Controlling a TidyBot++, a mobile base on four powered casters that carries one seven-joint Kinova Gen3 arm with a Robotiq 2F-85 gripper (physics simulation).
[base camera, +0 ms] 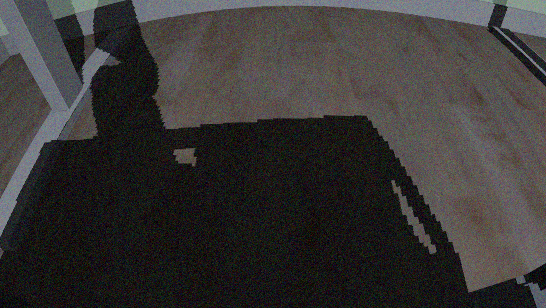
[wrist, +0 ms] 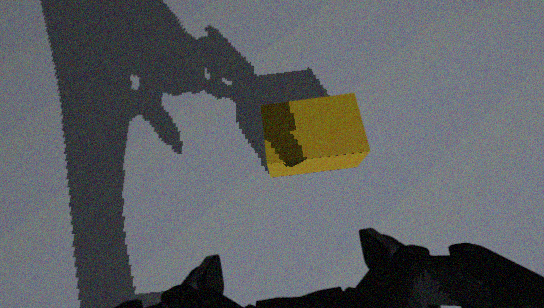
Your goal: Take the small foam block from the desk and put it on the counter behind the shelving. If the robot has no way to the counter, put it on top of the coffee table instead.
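The small foam block is yellow and box-shaped. It lies on the pale grey desk top, right of centre in the wrist view. My gripper is open, with its two dark fingertips wide apart at the bottom of the wrist view. The block lies beyond the fingertips, apart from them, and nothing is between them. The shadow of the arm and gripper falls across the desk top, and part of it covers the block's left end. The counter, the shelving and the coffee table cannot be made out in these views.
In the base camera view, a pale metal leg and foot bar stand at the left, close to the base's dark shadow. A dark bar lies on the wooden floor at the upper right. A pale wall base runs along the back.
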